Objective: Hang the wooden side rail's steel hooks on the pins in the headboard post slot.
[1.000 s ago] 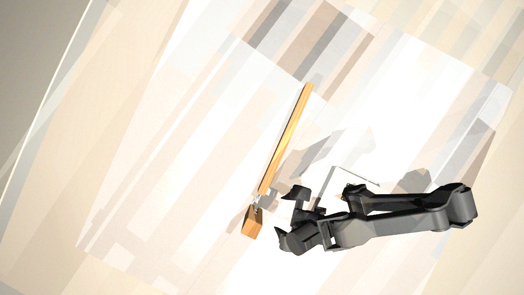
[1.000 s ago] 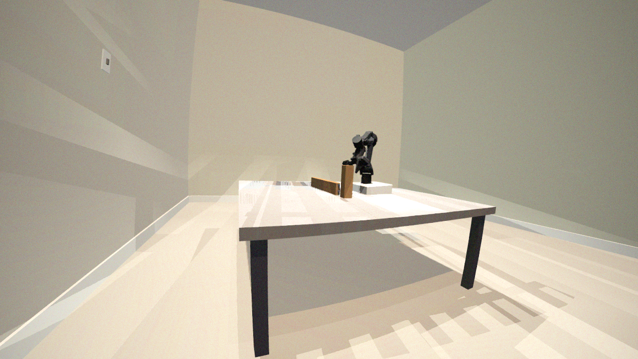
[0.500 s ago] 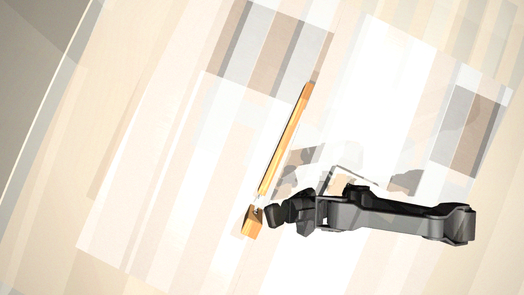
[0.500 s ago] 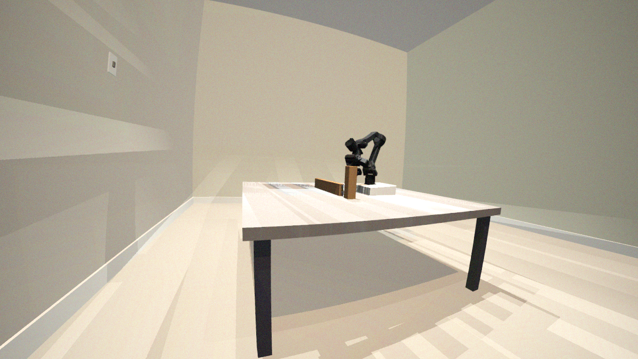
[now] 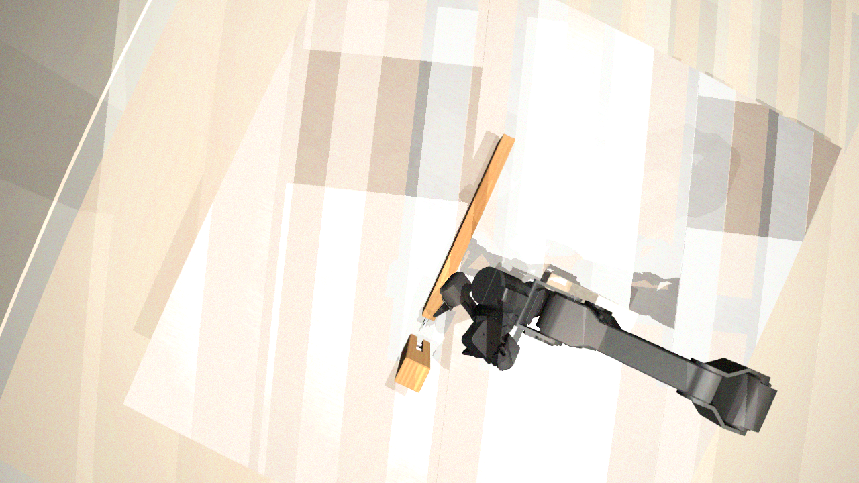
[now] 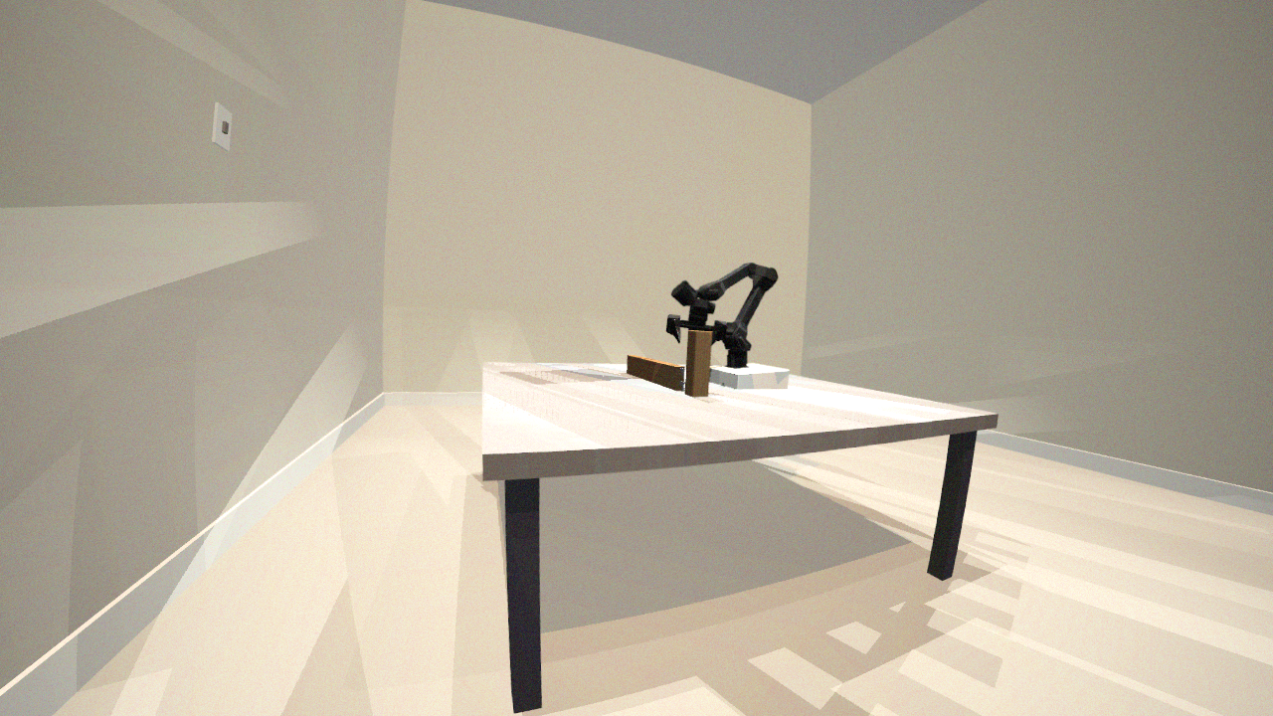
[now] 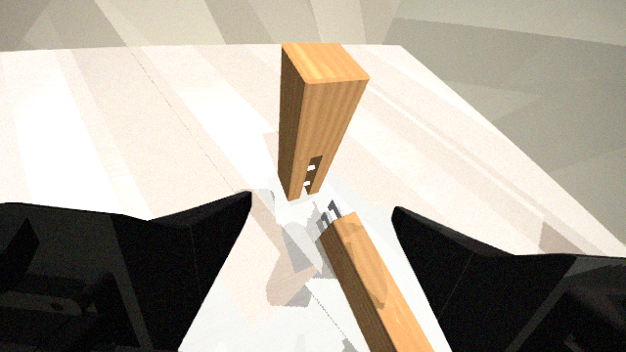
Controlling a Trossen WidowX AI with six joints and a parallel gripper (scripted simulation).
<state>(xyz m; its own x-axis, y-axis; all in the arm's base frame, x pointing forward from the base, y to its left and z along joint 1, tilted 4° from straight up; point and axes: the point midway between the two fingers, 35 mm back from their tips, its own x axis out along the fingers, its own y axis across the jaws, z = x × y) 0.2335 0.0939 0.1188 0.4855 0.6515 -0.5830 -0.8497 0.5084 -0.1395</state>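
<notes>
The headboard post lies 4 cm ahead of my gripper tip, 8 cm to the left of it and 6 cm below it.
</notes>
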